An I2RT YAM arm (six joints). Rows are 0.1 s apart.
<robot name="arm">
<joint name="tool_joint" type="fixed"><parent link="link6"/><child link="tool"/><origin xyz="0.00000 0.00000 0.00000" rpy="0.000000 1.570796 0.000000"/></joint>
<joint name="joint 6" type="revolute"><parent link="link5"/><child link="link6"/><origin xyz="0.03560 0.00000 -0.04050"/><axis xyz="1 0 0"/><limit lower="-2.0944" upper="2.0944"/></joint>
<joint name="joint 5" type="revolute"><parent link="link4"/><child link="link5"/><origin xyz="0.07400 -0.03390 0.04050"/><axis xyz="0 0 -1"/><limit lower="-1.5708" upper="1.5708"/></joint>
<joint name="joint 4" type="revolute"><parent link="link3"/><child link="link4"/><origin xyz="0.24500 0.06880 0.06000"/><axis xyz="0 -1 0"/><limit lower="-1.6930" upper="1.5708"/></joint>
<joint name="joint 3" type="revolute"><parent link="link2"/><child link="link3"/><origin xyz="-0.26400 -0.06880 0.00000"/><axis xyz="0 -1 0"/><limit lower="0.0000" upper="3.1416"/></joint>
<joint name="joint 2" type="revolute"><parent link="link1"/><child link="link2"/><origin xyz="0.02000 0.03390 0.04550"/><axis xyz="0 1 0"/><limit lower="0.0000" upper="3.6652"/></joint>
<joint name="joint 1" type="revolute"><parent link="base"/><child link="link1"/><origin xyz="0.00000 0.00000 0.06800"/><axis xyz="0 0 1"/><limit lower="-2.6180" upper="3.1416"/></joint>
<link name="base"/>
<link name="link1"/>
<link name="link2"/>
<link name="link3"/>
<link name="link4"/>
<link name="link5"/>
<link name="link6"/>
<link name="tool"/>
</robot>
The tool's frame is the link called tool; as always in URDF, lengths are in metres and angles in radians.
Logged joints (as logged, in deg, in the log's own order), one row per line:
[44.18 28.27 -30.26 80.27 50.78 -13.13]
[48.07 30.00 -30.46 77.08 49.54 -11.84]
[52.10 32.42 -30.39 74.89 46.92 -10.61]
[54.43 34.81 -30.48 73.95 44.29 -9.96]
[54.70 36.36 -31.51 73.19 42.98 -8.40]
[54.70 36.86 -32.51 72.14 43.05 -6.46]
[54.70 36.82 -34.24 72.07 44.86 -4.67]
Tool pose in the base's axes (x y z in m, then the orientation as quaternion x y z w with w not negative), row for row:
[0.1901 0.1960 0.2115 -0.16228 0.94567 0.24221 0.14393]
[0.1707 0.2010 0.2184 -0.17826 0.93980 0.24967 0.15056]
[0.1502 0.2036 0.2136 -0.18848 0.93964 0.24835 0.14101]
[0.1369 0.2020 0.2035 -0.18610 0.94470 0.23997 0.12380]
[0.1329 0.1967 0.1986 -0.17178 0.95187 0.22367 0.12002]
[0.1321 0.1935 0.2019 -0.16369 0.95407 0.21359 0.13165]
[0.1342 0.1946 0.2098 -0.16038 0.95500 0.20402 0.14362]
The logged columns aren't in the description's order. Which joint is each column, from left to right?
Columns, left to right: joint 1, joint 6, joint 4, joint 2, joint 3, joint 5.
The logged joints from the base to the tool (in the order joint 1, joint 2, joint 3, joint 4, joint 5, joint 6), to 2 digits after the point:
[44.18 80.27 50.78 -30.26 -13.13 28.27]
[48.07 77.08 49.54 -30.46 -11.84 30.00]
[52.10 74.89 46.92 -30.39 -10.61 32.42]
[54.43 73.95 44.29 -30.48 -9.96 34.81]
[54.70 73.19 42.98 -31.51 -8.40 36.36]
[54.70 72.14 43.05 -32.51 -6.46 36.86]
[54.70 72.07 44.86 -34.24 -4.67 36.82]

